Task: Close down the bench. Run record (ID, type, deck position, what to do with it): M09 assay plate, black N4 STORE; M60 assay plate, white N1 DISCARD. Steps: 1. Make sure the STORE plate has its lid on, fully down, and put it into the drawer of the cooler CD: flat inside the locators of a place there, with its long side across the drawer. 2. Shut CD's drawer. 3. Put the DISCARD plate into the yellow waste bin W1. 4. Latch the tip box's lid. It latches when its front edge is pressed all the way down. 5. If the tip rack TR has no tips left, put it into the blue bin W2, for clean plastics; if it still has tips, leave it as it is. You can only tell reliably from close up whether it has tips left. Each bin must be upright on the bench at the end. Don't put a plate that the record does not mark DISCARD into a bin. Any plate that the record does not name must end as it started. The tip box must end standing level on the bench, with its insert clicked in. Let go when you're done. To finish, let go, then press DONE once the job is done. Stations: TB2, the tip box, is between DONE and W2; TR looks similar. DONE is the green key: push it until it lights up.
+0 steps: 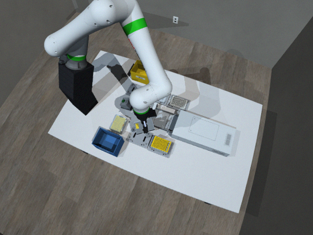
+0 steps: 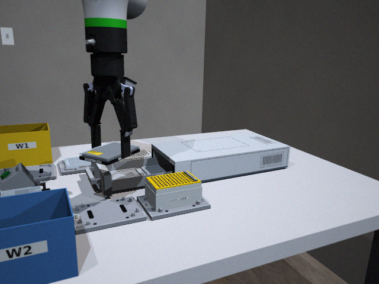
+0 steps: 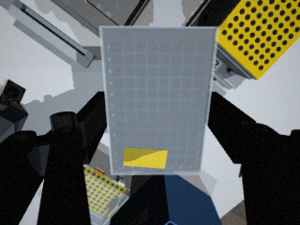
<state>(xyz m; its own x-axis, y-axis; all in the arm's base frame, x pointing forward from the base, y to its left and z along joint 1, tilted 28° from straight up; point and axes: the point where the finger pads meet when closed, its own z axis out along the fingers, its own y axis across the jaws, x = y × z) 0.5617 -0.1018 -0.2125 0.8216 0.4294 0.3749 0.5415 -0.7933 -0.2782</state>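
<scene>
My gripper is now 13 cm to the right of the cooler drawer, 13 cm above it and 12 cm short of it. Round my hand: yellow insert 21 cm behind, 12 cm below, 1 cm to the right; black plate 2 cm below; yellow-topped tip rack TR 13 cm ahead, 11 cm below, 7 cm to the right.
</scene>
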